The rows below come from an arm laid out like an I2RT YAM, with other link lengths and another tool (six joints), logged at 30 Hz.
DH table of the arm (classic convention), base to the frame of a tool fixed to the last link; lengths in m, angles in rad. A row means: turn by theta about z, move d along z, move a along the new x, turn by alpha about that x. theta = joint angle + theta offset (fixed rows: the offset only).
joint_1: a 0.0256, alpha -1.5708, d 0.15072, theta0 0
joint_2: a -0.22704, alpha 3.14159, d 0, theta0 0
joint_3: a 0.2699, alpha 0, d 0, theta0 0.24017
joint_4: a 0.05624, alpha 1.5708, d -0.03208, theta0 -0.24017
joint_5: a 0, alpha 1.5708, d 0.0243, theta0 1.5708
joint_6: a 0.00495, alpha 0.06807, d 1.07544, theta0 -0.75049
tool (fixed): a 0, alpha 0, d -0.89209, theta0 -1.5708
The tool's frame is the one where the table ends.
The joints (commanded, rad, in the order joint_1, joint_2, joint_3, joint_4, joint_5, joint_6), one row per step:
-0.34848, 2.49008, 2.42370, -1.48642, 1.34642, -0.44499
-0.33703, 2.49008, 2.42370, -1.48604, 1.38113, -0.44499
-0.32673, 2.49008, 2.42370, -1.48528, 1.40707, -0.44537
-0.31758, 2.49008, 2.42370, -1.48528, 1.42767, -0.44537
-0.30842, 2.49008, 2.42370, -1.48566, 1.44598, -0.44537
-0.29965, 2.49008, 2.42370, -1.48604, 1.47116, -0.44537
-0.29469, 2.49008, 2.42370, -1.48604, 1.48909, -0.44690
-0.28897, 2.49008, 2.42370, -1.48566, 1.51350, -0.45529
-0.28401, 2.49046, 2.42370, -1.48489, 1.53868, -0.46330
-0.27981, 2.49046, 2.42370, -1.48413, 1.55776, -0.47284
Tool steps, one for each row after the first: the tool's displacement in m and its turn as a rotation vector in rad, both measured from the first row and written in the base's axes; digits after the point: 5 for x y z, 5 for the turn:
0.00352, 0.00468, 0.00670, -0.03281, 0.01131, 0.01082
0.00669, 0.00895, 0.01167, -0.05747, 0.01936, 0.02069
0.00945, 0.01282, 0.01563, -0.07703, 0.02583, 0.02944
0.01216, 0.01672, 0.01915, -0.09435, 0.03175, 0.03826
0.01481, 0.02083, 0.02397, -0.11824, 0.03971, 0.04656
0.01642, 0.02334, 0.02740, -0.13488, 0.04653, 0.05140
0.01870, 0.02637, 0.03215, -0.15572, 0.06134, 0.05775
0.02083, 0.02929, 0.03684, -0.17746, 0.07600, 0.06304
0.02271, 0.03170, 0.04054, -0.19307, 0.08987, 0.06771

